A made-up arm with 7 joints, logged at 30 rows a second.
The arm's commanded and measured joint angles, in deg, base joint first. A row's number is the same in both.
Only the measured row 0 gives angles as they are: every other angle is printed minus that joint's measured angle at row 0.
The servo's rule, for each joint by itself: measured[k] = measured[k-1] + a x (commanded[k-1-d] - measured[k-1]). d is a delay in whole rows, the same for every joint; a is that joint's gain. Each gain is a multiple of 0.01, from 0.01 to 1. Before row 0 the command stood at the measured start. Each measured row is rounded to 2 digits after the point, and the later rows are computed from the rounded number. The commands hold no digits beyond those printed.
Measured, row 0: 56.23, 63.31, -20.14, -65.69, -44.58, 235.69, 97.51
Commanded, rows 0 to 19: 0.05, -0.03, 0.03, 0.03, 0.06, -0.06, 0.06; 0.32, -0.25, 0.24, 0.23, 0.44, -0.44, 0.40; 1.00, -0.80, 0.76, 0.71, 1.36, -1.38, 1.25; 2.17, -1.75, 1.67, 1.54, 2.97, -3.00, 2.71; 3.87, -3.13, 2.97, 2.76, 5.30, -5.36, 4.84; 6.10, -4.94, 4.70, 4.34, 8.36, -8.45, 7.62; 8.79, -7.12, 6.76, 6.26, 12.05, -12.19, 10.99; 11.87, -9.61, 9.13, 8.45, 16.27, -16.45, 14.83; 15.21, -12.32, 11.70, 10.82, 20.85, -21.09, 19.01; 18.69, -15.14, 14.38, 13.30, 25.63, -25.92, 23.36; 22.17, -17.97, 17.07, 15.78, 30.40, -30.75, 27.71; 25.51, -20.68, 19.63, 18.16, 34.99, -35.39, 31.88; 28.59, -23.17, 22.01, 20.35, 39.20, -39.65, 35.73; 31.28, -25.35, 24.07, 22.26, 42.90, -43.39, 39.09; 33.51, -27.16, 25.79, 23.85, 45.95, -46.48, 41.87; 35.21, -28.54, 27.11, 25.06, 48.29, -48.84, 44.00; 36.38, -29.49, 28.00, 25.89, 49.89, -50.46, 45.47; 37.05, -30.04, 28.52, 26.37, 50.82, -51.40, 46.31; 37.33, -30.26, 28.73, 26.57, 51.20, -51.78, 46.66; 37.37, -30.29, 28.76, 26.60, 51.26, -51.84, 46.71
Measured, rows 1 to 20: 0.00, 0.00, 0.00, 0.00, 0.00, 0.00, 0.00; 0.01, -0.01, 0.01, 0.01, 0.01, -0.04, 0.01; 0.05, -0.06, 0.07, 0.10, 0.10, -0.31, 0.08; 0.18, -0.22, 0.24, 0.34, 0.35, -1.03, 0.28; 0.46, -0.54, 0.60, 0.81, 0.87, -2.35, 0.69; 0.94, -1.08, 1.19, 1.57, 1.76, -4.37, 1.40; 1.66, -1.89, 2.07, 2.65, 3.08, -7.10, 2.46; 2.66, -2.99, 3.24, 4.06, 4.87, -10.51, 3.91; 3.95, -4.38, 4.71, 5.77, 7.15, -14.49, 5.77; 5.53, -6.05, 6.46, 7.74, 9.89, -18.91, 8.02; 7.37, -7.96, 8.44, 9.91, 13.04, -23.61, 10.63; 9.44, -10.06, 10.60, 12.20, 16.51, -28.39, 13.53; 11.69, -12.29, 12.86, 14.52, 20.21, -33.08, 16.65; 14.06, -14.57, 15.15, 16.79, 24.01, -37.48, 19.89; 16.47, -16.83, 17.38, 18.92, 27.79, -41.44, 23.15; 18.86, -19.00, 19.48, 20.84, 31.42, -44.82, 26.33; 21.15, -21.00, 21.39, 22.49, 34.79, -47.51, 29.33; 23.28, -22.78, 23.04, 23.82, 37.81, -49.49, 32.07; 25.21, -24.30, 24.41, 24.81, 40.41, -50.77, 34.49; 26.91, -25.55, 25.49, 25.50, 42.57, -51.45, 36.56
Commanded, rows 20 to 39: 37.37, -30.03, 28.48, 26.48, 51.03, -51.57, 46.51; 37.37, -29.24, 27.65, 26.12, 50.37, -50.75, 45.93; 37.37, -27.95, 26.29, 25.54, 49.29, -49.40, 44.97; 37.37, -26.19, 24.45, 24.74, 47.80, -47.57, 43.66; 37.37, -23.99, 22.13, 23.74, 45.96, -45.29, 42.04; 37.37, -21.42, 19.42, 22.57, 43.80, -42.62, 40.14; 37.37, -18.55, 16.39, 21.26, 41.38, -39.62, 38.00; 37.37, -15.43, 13.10, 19.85, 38.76, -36.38, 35.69; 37.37, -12.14, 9.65, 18.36, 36.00, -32.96, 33.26; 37.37, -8.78, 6.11, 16.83, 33.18, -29.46, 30.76; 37.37, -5.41, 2.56, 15.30, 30.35, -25.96, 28.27; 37.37, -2.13, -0.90, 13.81, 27.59, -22.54, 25.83; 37.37, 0.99, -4.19, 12.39, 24.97, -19.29, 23.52; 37.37, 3.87, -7.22, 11.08, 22.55, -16.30, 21.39; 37.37, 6.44, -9.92, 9.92, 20.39, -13.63, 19.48; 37.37, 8.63, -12.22, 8.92, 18.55, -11.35, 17.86; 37.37, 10.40, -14.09, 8.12, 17.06, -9.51, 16.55; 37.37, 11.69, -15.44, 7.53, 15.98, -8.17, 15.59; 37.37, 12.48, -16.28, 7.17, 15.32, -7.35, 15.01; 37.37, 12.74, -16.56, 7.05, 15.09, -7.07, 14.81
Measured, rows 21 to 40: 28.37, -26.55, 26.31, 25.93, 44.31, -51.71, 38.29; 29.63, -27.28, 26.85, 26.14, 45.65, -51.62, 39.69; 30.71, -27.69, 27.05, 26.13, 46.59, -51.04, 40.75; 31.64, -27.74, 26.86, 25.90, 47.13, -49.94, 41.47; 32.44, -27.41, 26.26, 25.45, 47.26, -48.35, 41.84; 33.13, -26.69, 25.23, 24.78, 47.00, -46.30, 41.87; 33.72, -25.58, 23.78, 23.92, 46.36, -43.83, 41.58; 34.23, -24.10, 21.93, 22.88, 45.36, -41.01, 40.97; 34.67, -22.28, 19.72, 21.70, 44.04, -37.91, 40.07; 35.05, -20.15, 17.20, 20.40, 42.43, -34.59, 38.91; 35.37, -17.76, 14.43, 19.01, 40.58, -31.15, 37.52; 35.65, -15.17, 11.46, 17.56, 38.53, -27.67, 35.95; 35.89, -12.43, 8.37, 16.10, 36.34, -24.23, 34.23; 36.10, -9.61, 5.23, 14.65, 34.07, -20.92, 32.41; 36.28, -6.78, 2.12, 13.26, 31.77, -17.82, 30.54; 36.43, -4.00, -0.89, 11.96, 29.49, -15.01, 28.66; 36.56, -1.35, -3.72, 10.77, 27.30, -12.56, 26.82; 36.67, 1.12, -6.31, 9.74, 25.25, -10.52, 25.07; 36.77, 3.34, -8.59, 8.88, 23.40, -8.95, 23.46; 36.85, 5.26, -10.51, 8.21, 21.78, -7.88, 22.02
